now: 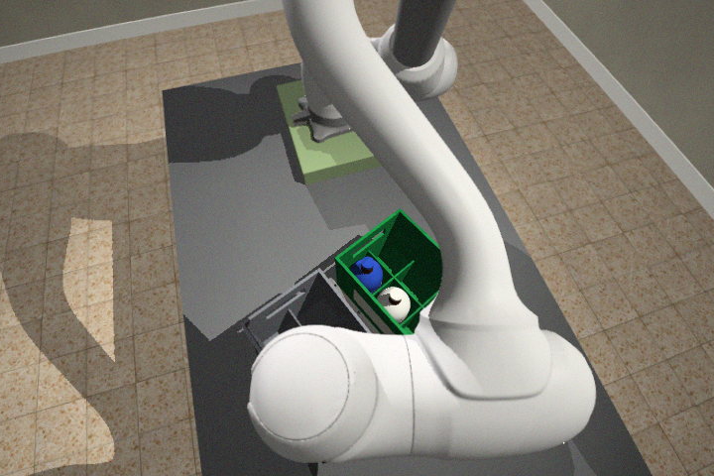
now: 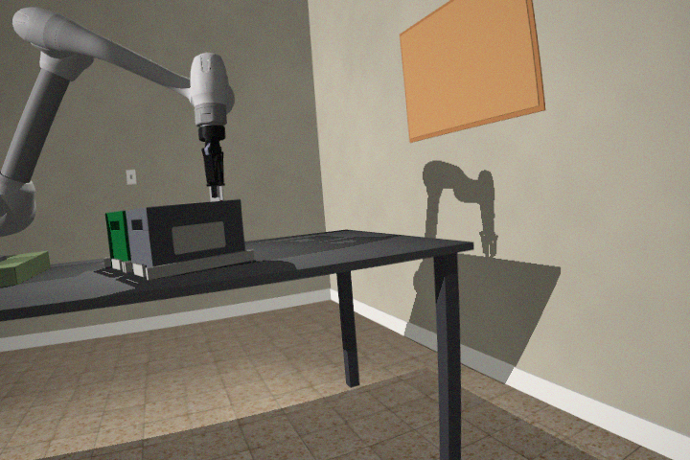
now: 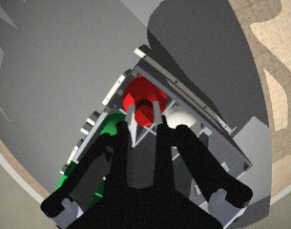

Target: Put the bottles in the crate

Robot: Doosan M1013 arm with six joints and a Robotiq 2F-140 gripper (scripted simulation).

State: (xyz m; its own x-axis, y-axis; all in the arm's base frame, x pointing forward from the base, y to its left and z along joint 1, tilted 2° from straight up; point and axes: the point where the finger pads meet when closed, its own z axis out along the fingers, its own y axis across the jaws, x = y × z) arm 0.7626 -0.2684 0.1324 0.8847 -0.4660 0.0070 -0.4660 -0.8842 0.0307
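Right now my hand is 8 cm above the red bottle. The rest, counted from my hand: blue bottle: 24 cm behind, 16 cm to the left, 10 cm below; then green bottle: 10 cm below, 9 cm to the left, 3 cm behind; then grey crate: 10 cm below, 10 cm behind, 2 cm to the left.
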